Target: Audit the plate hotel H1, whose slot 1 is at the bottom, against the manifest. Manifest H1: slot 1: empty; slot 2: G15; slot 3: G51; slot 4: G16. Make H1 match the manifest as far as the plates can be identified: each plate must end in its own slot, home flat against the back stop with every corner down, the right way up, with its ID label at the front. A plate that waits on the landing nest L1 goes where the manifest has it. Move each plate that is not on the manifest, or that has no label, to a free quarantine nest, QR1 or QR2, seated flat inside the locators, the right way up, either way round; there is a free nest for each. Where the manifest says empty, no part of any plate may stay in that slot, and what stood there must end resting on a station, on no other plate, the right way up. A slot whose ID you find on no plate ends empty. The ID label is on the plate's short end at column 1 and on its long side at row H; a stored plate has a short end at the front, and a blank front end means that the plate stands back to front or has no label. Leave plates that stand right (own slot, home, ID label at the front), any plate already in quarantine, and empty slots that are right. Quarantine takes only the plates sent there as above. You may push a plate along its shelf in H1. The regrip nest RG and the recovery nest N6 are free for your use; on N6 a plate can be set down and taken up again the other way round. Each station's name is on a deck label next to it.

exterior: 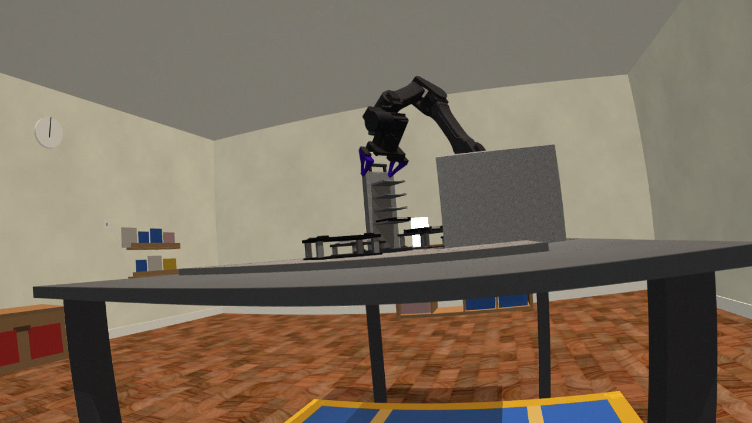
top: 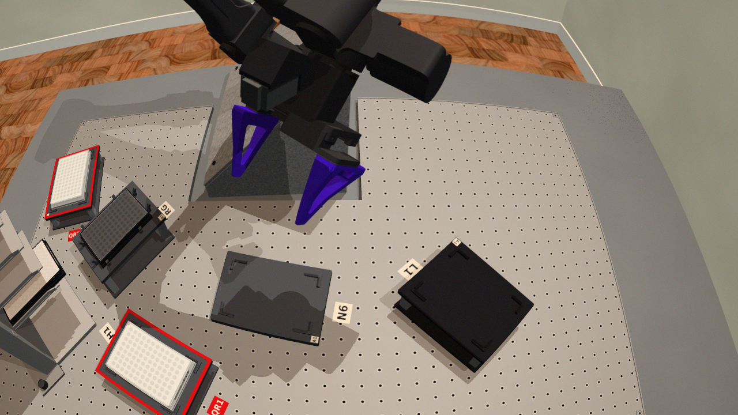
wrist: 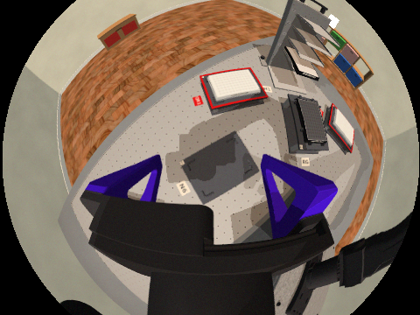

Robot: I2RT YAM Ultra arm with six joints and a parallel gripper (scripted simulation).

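My gripper is now 300 mm to the left of the regrip nest RG, 180 mm above it and 60 mm past it. From my hand the other things lie so: landing nest L1 (250 mm to the left, 190 mm below, 30 mm ahead); then N6 deck label (240 mm below, 80 mm to the left, 20 mm ahead); then recovery nest N6 (230 mm below, 30 mm to the right, 10 mm ahead).
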